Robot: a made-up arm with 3 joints. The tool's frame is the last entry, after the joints. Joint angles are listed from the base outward.
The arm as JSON. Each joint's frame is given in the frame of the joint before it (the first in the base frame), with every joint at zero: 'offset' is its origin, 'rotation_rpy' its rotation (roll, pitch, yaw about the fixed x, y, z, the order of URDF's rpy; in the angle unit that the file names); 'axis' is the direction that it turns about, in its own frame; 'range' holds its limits. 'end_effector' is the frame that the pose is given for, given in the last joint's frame.
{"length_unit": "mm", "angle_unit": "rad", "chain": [
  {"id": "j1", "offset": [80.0, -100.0, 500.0], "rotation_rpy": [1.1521, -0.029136, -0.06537], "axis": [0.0, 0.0, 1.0], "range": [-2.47, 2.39]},
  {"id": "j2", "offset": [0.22, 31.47, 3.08], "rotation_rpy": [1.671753, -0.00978, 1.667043], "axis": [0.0, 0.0, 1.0], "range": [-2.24, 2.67]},
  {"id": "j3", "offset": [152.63, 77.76, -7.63], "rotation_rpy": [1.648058, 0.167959, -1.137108], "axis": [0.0, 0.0, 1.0], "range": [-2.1, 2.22]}
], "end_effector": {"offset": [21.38, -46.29, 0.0], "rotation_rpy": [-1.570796, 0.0, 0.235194]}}
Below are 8 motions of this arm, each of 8 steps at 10 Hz.
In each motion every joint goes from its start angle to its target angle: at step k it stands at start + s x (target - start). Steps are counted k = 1, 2, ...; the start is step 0. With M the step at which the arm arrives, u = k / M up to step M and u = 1 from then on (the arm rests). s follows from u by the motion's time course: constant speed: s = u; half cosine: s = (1 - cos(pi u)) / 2; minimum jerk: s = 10 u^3 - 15 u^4 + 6 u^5.
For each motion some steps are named. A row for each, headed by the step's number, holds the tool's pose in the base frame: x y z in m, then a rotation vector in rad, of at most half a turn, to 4 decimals.
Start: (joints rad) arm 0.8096 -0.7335 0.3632
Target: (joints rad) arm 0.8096 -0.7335 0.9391
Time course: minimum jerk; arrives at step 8
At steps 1, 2, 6, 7, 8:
1: -0.0977 0.0017 0.5385 0.2724 0.4798 0.9264
2: -0.0961 0.0037 0.5383 0.2950 0.4334 0.9174
6: -0.0804 0.0203 0.5417 0.4908 0.0123 0.8197
7: -0.0785 0.0218 0.5426 0.5113 -0.0342 0.8071
8: -0.0782 0.0221 0.5428 0.5150 -0.0427 0.8048

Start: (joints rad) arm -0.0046 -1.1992 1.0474
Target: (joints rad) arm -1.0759 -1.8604 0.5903
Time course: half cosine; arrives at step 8
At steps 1, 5, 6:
1: 0.0508 0.0841 0.5507 0.3518 0.4562 0.0624
5: 0.0874 0.0833 0.5013 0.0770 1.3762 -0.3010
6: 0.0863 0.0807 0.4922 0.0090 1.6189 -0.3673

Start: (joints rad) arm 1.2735 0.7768 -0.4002
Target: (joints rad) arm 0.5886 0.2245 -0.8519
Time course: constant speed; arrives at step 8
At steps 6, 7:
6: -0.0523 -0.2084 0.6137 -0.0859 1.3136 2.2325
7: -0.0515 -0.1967 0.6266 -0.0498 1.4000 2.1710

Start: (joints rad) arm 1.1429 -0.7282 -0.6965
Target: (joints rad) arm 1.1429 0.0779 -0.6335
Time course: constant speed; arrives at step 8
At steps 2, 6, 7, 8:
2: -0.1336 -0.0966 0.5213 -0.5150 1.1890 1.2468
6: -0.1189 -0.1586 0.5488 -0.4947 1.1705 1.6787
7: -0.1114 -0.1736 0.5538 -0.4852 1.1616 1.7869
8: -0.1025 -0.1880 0.5580 -0.4738 1.1510 1.8952

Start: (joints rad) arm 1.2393 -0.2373 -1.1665
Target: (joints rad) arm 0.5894 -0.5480 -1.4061
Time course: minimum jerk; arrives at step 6
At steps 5, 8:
5: -0.0755 -0.0696 0.6442 -0.5398 2.1801 1.2807
8: -0.0721 -0.0666 0.6471 -0.5214 2.2067 1.2749

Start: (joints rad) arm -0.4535 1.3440 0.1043
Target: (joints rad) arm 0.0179 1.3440 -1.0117
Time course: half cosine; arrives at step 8
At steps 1, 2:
1: 0.0355 -0.2563 0.5860 2.5609 0.1697 1.5780
2: 0.0315 -0.2580 0.5793 2.4272 0.2064 1.7953

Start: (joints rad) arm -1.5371 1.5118 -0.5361
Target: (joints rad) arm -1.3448 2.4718 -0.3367
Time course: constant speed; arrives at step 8
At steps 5, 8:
5: -0.0561 -0.1713 0.5471 2.3824 -1.2693 1.0292
8: -0.0731 -0.1233 0.5149 2.1867 -1.7430 1.0597

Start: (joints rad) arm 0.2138 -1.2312 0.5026
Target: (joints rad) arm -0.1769 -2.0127 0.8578
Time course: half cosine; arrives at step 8
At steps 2, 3, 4, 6, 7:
2: 0.0092 0.0788 0.5267 0.1633 0.7508 0.1751
3: 0.0215 0.0807 0.5078 0.0745 0.7392 0.0773
4: 0.0334 0.0784 0.4848 -0.0418 0.7271 -0.0230
6: 0.0462 0.0623 0.4432 -0.2844 0.7095 -0.1610
7: 0.0476 0.0547 0.4314 -0.3645 0.7054 -0.1900

